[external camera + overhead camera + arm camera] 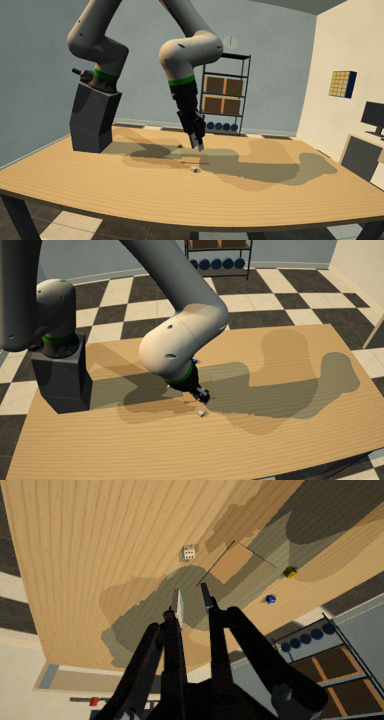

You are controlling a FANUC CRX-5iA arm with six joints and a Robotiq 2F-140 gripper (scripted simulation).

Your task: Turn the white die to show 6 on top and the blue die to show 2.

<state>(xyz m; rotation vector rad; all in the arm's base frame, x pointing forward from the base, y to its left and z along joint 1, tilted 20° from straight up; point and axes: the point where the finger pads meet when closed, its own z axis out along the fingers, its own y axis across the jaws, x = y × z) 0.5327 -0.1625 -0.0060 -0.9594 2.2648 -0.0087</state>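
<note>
Now: the white die 1 cm to the left of my hand and 14 cm below it. Also, from my hand: blue die (1 cm ahead, 30 cm to the left, 14 cm below); tan mat (1 cm ahead, 15 cm to the left, 14 cm below); yellow die (8 cm behind, 25 cm to the left, 14 cm below).
</note>
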